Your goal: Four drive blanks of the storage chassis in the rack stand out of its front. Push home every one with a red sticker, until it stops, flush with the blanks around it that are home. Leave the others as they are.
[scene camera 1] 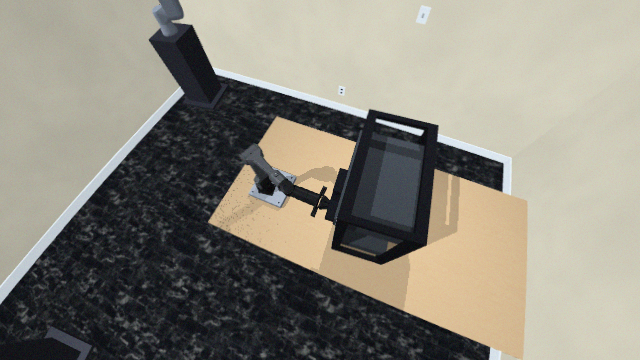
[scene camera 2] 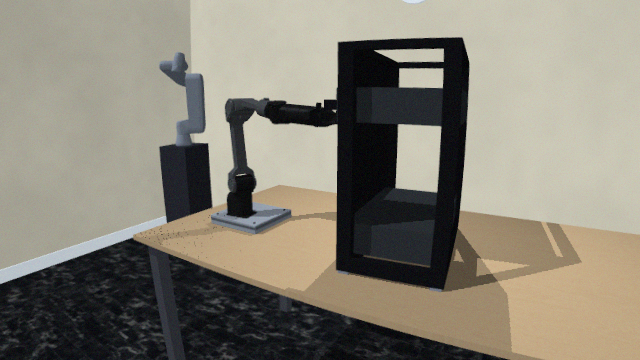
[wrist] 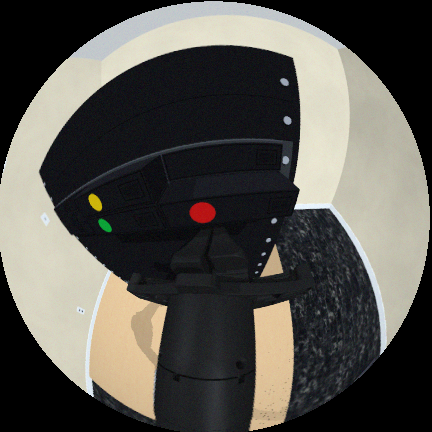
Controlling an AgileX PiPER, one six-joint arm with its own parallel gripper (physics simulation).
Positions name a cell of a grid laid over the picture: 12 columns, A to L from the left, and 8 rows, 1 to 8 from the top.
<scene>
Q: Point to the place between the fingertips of the gripper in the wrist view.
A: F5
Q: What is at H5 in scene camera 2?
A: A black rack.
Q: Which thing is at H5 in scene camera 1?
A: A black rack.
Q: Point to a black rack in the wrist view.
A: G3
</scene>
